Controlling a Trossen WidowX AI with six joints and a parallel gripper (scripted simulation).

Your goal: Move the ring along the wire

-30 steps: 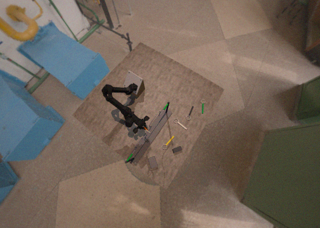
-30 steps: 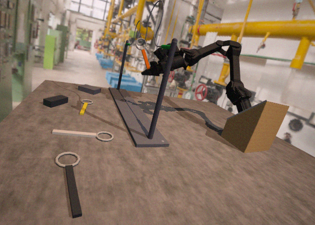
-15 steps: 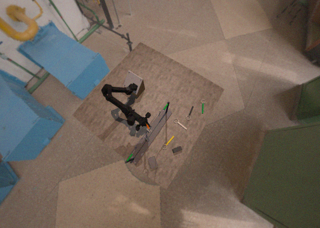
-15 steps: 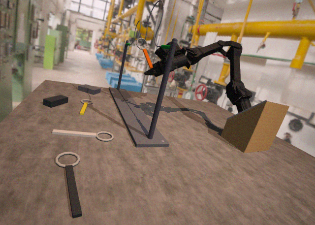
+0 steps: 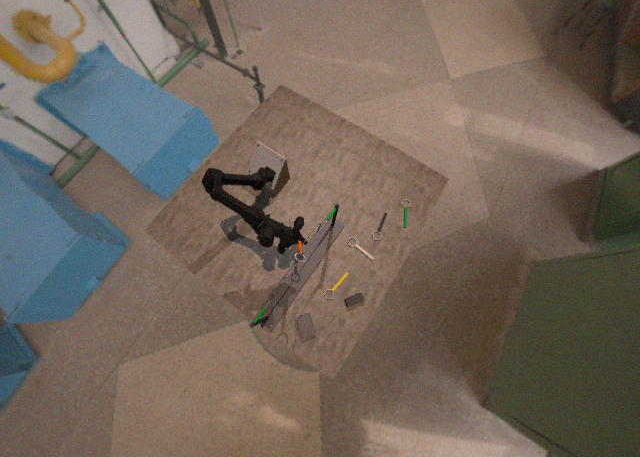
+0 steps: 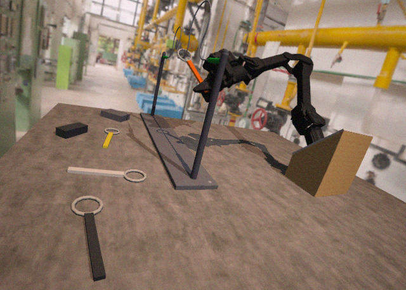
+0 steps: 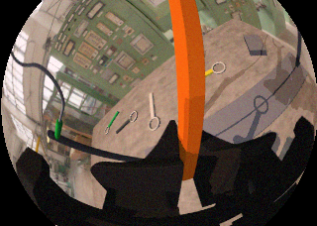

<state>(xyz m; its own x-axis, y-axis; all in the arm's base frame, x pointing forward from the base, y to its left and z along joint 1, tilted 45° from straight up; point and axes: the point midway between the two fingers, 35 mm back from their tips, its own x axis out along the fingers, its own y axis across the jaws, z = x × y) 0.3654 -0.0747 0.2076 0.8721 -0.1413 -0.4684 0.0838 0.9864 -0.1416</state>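
Now: the orange-handled ring 1 cm ahead of my gripper tip, 5 cm to the right of it and 7 cm above it. Also, from my gripper tip: yellow-handled ring: 22 cm ahead, 8 cm to the right, 20 cm below; dark-handled ring: 25 cm ahead, 33 cm to the left, 20 cm below; cream-handled ring: 20 cm ahead, 17 cm to the left, 20 cm below.
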